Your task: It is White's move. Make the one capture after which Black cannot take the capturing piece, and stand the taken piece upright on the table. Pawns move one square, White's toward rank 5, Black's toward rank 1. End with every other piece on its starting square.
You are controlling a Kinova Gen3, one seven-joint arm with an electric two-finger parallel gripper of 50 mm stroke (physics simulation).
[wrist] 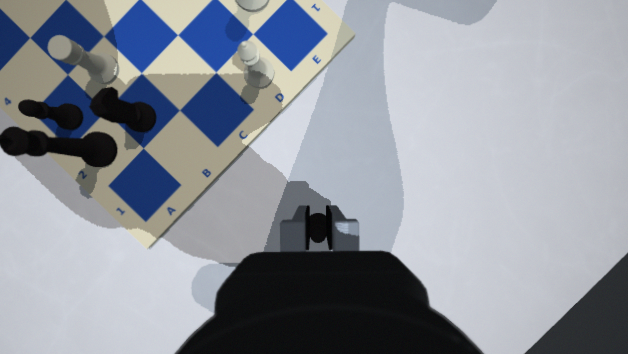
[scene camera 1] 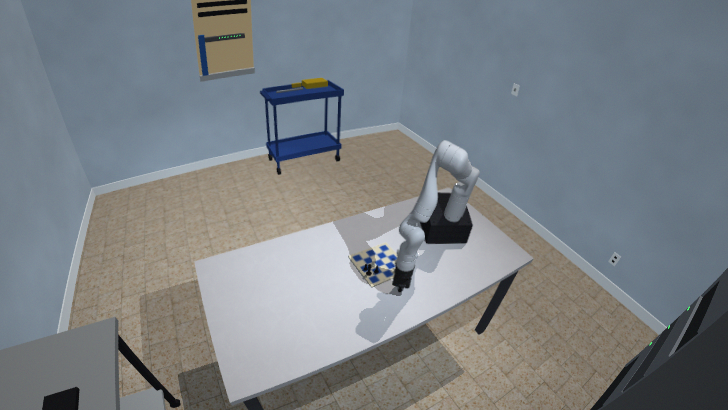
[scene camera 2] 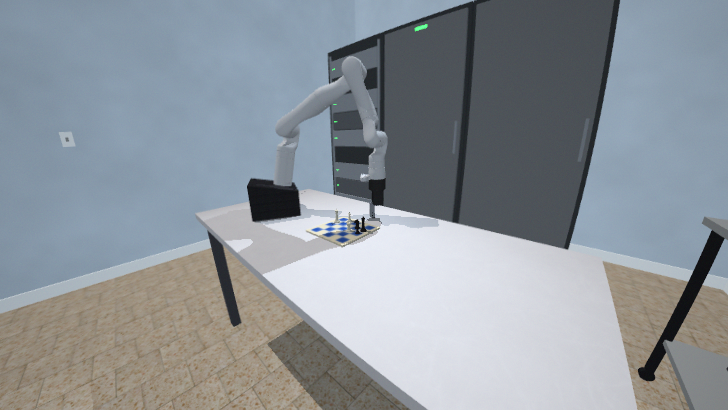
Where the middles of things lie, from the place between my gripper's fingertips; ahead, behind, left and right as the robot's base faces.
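From my hand, the black knight (wrist: 140, 117) is 50 mm ahead, 140 mm to the right and 20 mm above. There's the chessboard (scene camera 1: 384, 256) too, and that one's 10 mm ahead of my hand, 180 mm to the right of it and 10 mm below it.
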